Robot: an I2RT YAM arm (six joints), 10 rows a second.
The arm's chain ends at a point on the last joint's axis. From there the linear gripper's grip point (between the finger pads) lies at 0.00 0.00 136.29 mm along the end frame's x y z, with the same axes.
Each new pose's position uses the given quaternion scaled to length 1; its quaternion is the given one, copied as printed.
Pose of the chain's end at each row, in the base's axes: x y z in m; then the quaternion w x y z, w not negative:
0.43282, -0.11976, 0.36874, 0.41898, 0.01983, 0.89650, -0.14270
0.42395, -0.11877, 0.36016, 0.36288, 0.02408, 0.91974, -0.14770
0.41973, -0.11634, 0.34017, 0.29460, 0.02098, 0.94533, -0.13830
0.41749, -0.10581, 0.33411, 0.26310, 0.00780, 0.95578, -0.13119
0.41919, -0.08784, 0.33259, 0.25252, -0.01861, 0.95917, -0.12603
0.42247, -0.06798, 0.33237, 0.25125, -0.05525, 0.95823, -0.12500
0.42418, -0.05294, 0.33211, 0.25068, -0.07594, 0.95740, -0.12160
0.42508, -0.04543, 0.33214, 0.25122, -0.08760, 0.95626, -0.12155
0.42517, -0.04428, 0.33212, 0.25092, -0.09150, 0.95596, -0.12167
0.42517, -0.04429, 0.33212, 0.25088, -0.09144, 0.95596, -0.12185
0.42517, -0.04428, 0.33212, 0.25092, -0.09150, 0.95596, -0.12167
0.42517, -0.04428, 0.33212, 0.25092, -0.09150, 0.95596, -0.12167
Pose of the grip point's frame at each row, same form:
0.53443, -0.15690, 0.28585, 0.41898, 0.01983, 0.89650, -0.14270
0.51396, -0.15818, 0.26571, 0.36288, 0.02408, 0.91974, -0.14770
0.49485, -0.15366, 0.23275, 0.29460, 0.02098, 0.94533, -0.13830
0.48576, -0.14055, 0.22138, 0.26310, 0.00780, 0.95578, -0.13119
0.48585, -0.11951, 0.21801, 0.25252, -0.01861, 0.95917, -0.12603
0.48998, -0.09685, 0.21755, 0.25125, -0.05525, 0.95823, -0.12500
0.49212, -0.07948, 0.21698, 0.25068, -0.07594, 0.95740, -0.12160
0.49347, -0.07111, 0.21708, 0.25122, -0.08760, 0.95626, -0.12155
0.49359, -0.06973, 0.21703, 0.25092, -0.09150, 0.95596, -0.12167
0.49358, -0.06979, 0.21703, 0.25088, -0.09144, 0.95596, -0.12185
0.49359, -0.06973, 0.21703, 0.25092, -0.09150, 0.95596, -0.12167
0.49359, -0.06973, 0.21703, 0.25092, -0.09150, 0.95596, -0.12167

